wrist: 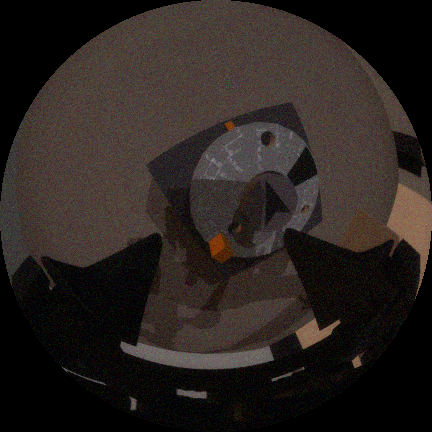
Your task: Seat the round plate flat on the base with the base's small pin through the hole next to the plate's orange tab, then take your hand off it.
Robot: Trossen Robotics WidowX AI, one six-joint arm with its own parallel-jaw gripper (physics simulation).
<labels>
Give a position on a dark square base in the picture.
At 172, 170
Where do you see a round grey plate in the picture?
232, 159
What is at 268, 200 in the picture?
A round hub.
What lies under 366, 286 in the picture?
The gripper.
</labels>
